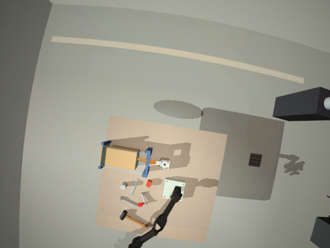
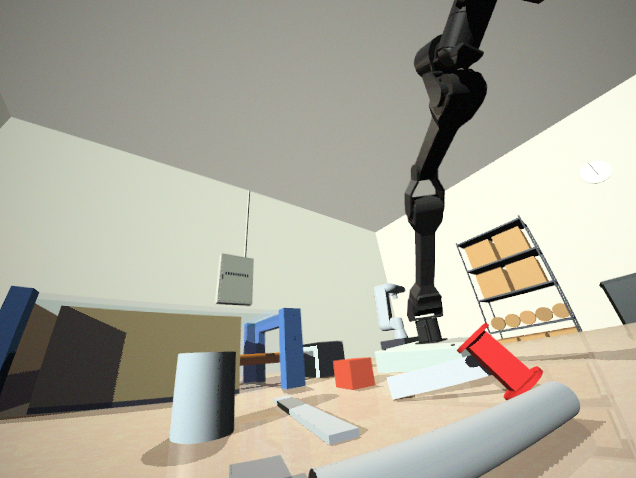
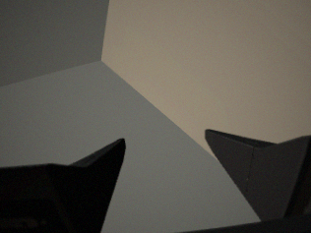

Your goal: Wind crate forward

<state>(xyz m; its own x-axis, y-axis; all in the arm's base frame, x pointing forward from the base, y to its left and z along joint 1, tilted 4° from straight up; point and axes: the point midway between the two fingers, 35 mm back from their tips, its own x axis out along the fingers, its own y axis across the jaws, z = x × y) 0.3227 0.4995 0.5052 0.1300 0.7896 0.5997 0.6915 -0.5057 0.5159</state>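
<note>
My gripper tip is 520 mm above the winch crank handle, 330 mm to the left of it and 20 mm past it. From my gripper tip the other things lie so: blue frame: 780 mm to the right, 430 mm below; flat bar: 540 mm below, 440 mm to the right, 110 mm ahead; red knob: 510 mm below, 280 mm to the right, 20 mm behind.
</note>
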